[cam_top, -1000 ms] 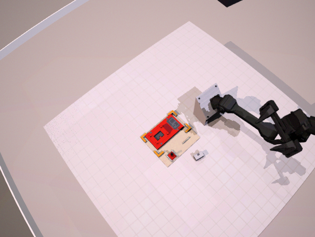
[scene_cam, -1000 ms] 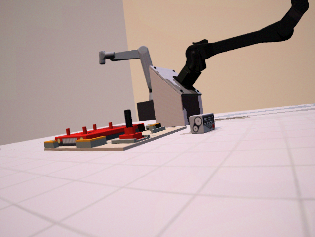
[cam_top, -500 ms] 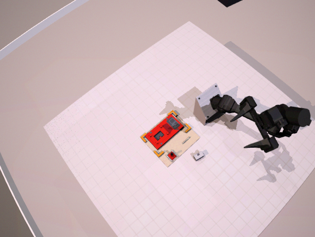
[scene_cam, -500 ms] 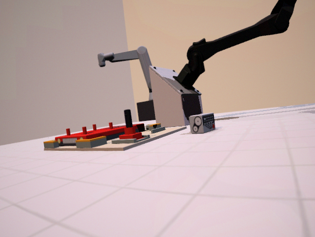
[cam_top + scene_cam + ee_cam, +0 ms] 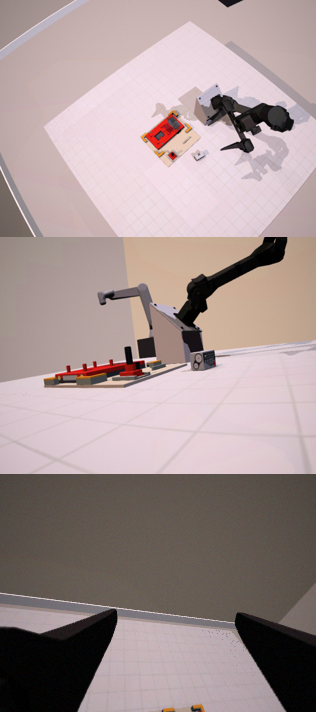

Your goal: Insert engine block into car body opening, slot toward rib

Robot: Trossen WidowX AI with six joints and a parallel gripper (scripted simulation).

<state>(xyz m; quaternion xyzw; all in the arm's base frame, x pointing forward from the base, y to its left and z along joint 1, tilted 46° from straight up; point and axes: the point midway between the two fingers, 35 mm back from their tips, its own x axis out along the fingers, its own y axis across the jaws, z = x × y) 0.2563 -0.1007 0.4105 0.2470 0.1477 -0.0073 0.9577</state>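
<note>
Right now my gripper tip is 480 mm above the engine block, 60 mm to the left of it and 40 mm past it.
</note>
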